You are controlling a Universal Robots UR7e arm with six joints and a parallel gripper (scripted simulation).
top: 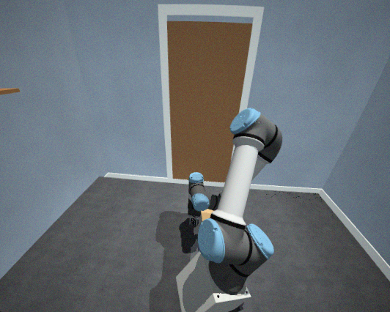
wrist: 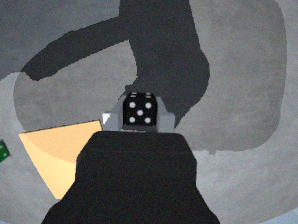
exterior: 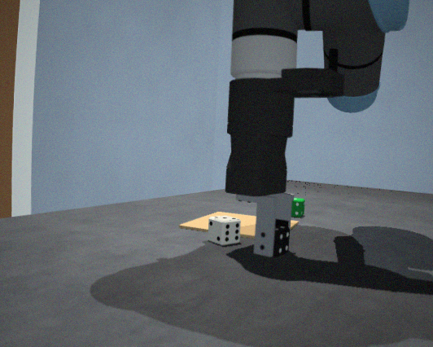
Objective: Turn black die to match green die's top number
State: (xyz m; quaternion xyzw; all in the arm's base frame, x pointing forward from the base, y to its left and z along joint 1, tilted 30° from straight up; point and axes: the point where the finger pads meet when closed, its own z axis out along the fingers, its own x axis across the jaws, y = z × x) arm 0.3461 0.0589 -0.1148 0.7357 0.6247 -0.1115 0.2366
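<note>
Now: the tan mat 120 mm to the right of my hand, 80 mm ahead of it and 20 mm below it. Round my hand: white die 70 mm ahead, 20 mm to the right; black die right at my hand; green die 270 mm to the right, 40 mm ahead.
</note>
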